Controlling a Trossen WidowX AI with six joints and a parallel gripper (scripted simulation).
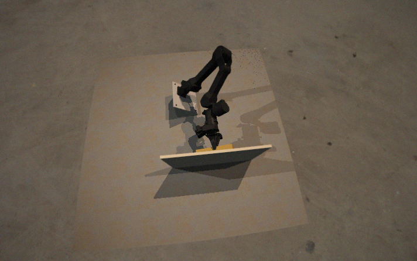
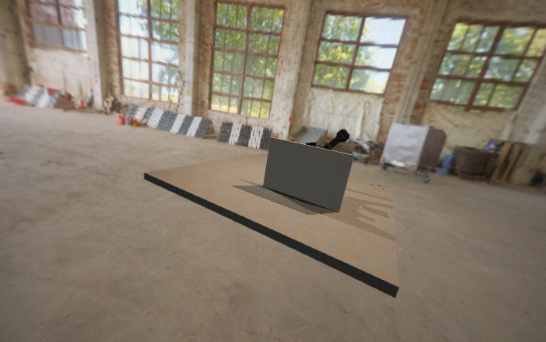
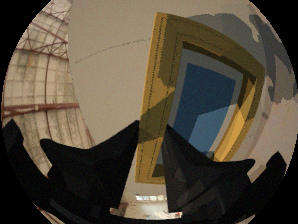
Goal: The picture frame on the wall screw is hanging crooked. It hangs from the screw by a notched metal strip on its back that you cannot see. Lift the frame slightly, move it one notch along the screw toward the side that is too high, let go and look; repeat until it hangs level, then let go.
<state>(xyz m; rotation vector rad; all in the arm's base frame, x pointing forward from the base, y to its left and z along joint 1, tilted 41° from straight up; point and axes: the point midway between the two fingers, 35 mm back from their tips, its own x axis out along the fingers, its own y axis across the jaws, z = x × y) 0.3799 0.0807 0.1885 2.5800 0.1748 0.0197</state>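
Now: the picture frame 10 mm to the left of my gripper tip and 50 mm below it. Round my gripper tip: wall panel: 20 mm ahead, 70 mm below.
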